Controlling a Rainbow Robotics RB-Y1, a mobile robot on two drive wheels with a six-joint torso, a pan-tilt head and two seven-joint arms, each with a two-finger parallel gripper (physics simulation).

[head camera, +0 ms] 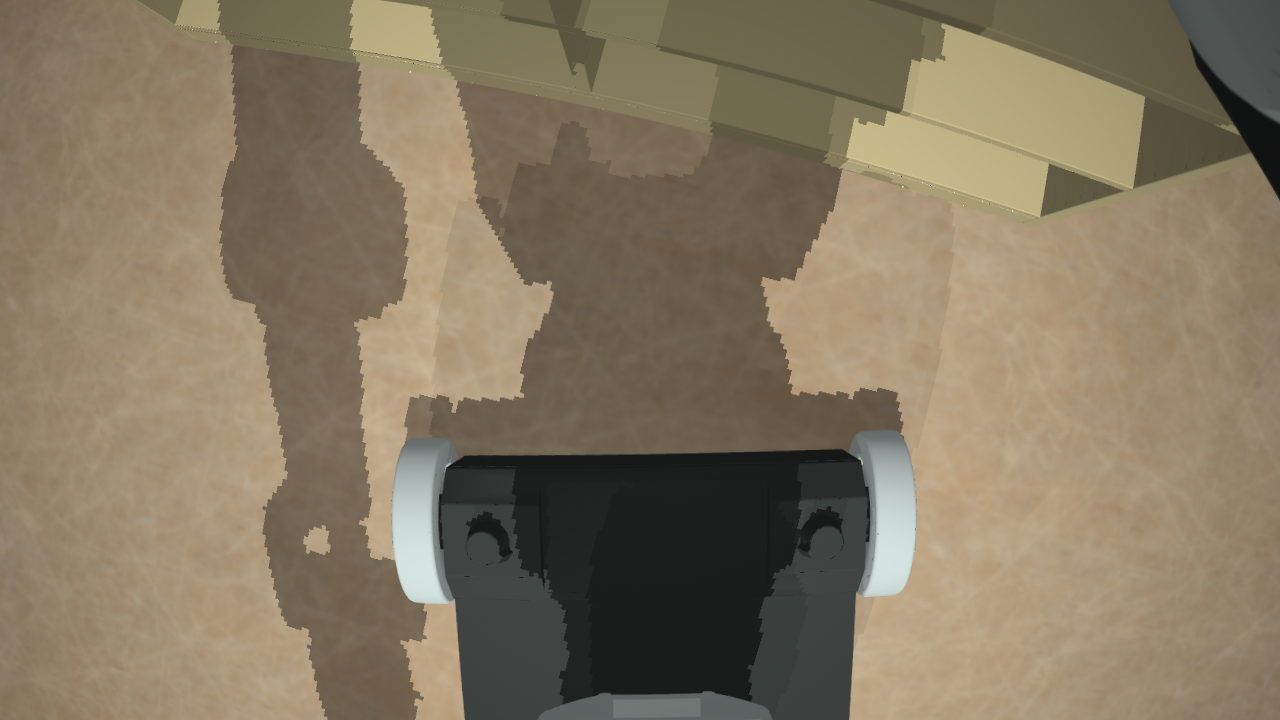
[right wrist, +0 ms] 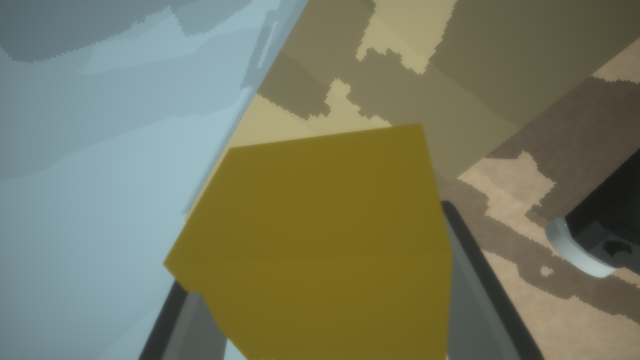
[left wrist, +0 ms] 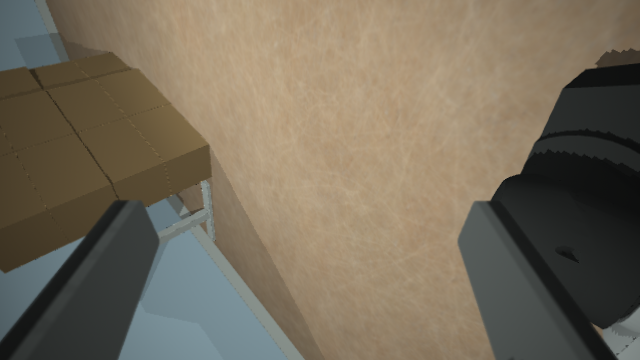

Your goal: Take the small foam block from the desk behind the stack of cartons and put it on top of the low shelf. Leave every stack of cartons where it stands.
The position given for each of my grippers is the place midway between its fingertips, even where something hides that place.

my left gripper: left wrist 309, 220; not seen in the head camera view (out of frame); not seen in the right wrist view (out of frame)
my right gripper: right wrist 330, 222; not seen in the head camera view (out of frame); not seen in the left wrist view (out of frame)
